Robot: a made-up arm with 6 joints. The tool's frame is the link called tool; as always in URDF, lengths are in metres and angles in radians. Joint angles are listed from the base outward. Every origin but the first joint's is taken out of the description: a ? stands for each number. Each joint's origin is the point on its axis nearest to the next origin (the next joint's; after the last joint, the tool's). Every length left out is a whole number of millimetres.
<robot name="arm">
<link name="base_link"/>
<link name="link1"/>
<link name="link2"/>
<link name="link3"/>
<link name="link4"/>
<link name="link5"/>
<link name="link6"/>
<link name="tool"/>
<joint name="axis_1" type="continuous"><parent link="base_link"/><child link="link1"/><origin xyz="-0.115 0.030 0.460" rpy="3.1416 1.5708 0.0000"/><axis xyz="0 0 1"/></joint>
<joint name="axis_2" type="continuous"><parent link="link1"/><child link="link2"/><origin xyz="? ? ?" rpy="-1.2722 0.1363 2.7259"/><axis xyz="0 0 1"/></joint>
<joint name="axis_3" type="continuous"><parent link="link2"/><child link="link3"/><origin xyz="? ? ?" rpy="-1.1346 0.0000 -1.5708"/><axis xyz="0 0 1"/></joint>
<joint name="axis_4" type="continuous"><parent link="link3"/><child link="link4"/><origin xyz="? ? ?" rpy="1.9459 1.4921 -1.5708"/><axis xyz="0 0 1"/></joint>
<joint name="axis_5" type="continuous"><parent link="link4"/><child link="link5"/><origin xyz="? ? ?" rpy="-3.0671 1.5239 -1.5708"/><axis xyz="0 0 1"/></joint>
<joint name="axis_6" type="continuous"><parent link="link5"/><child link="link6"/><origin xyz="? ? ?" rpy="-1.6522 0.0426 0.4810"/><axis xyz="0 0 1"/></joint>
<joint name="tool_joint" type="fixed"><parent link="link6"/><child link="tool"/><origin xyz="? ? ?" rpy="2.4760 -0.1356 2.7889"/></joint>
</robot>
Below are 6 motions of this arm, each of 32 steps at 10 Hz.
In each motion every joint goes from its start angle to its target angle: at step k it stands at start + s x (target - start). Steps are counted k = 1, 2, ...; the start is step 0. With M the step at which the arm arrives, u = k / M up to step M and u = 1 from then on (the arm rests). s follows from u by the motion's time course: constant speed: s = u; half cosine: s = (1 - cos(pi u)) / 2; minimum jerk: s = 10 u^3 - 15 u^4 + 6 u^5.
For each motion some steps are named. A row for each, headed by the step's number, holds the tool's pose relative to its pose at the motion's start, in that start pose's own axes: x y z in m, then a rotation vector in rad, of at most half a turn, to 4 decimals.
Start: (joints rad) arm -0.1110 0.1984 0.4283 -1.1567 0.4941 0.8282
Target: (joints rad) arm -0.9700 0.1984 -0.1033 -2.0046 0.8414 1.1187
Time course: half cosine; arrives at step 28
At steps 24, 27, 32:
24: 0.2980 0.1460 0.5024 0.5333 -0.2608 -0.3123
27: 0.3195 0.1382 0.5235 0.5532 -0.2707 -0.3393
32: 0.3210 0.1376 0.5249 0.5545 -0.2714 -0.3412

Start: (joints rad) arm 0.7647 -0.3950 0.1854 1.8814 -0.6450 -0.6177
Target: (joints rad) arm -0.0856 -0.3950 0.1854 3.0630 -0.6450 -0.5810
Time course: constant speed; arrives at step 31
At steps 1, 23, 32:
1: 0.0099 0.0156 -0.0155 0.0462 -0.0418 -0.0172
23: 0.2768 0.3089 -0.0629 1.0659 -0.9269 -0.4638
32: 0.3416 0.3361 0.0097 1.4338 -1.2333 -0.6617

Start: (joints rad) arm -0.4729 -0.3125 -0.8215 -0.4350 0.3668 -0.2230
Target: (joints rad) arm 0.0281 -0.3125 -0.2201 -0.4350 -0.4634 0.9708
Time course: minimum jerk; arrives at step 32
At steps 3, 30, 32:
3: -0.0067 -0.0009 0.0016 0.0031 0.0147 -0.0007
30: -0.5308 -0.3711 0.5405 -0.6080 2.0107 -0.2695
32: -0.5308 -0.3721 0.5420 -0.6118 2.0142 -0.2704

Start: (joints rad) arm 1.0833 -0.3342 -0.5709 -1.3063 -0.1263 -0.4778
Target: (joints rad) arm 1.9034 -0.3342 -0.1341 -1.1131 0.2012 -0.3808
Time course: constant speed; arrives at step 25
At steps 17, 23, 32:
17: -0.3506 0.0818 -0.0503 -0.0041 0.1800 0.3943
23: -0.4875 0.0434 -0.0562 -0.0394 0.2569 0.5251
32: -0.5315 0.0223 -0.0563 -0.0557 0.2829 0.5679

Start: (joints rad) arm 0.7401 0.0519 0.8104 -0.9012 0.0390 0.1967
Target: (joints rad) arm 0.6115 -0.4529 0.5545 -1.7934 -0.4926 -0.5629
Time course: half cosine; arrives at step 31
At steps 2, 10, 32:
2: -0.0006 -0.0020 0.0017 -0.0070 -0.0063 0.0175
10: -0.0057 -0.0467 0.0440 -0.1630 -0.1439 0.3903
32: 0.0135 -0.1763 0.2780 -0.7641 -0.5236 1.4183

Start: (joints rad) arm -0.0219 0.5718 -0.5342 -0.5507 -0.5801 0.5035
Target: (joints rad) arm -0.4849 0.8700 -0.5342 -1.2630 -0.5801 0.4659
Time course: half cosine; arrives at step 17
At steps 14, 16, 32:
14: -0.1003 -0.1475 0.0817 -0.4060 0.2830 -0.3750
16: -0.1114 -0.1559 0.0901 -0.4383 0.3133 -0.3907
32: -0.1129 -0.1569 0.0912 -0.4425 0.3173 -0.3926

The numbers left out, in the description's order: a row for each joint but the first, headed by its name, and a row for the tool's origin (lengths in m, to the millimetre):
axis_2: -0.131 -0.113 0.000
axis_3: 0.295 -0.016 0.000
axis_4: -0.339 0.002 0.000
axis_5: 0.074 0.215 0.000
axis_6: -0.011 0.357 0.000
tool: -0.011 0.007 0.000

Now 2 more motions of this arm.
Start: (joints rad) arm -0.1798 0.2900 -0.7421 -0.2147 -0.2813 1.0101
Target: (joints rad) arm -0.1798 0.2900 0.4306 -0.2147 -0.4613 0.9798
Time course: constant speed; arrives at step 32
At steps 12, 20, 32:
12: -0.1235 -0.1600 -0.0877 -0.0893 0.3015 -0.3192
20: -0.2438 -0.2348 -0.1162 -0.1337 0.5101 -0.5284
32: -0.4487 -0.2834 -0.1081 -0.1743 0.8306 -0.8388

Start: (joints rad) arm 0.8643 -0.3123 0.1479 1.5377 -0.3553 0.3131
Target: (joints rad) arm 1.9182 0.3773 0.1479 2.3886 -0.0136 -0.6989
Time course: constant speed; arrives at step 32
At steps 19, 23, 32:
19: 0.2053 0.0519 0.3997 -0.3455 -0.8348 0.6596
23: 0.2213 0.1058 0.4677 -0.4170 -0.9546 0.8419
32: 0.2259 0.2581 0.5620 -0.5397 -1.1377 1.2834

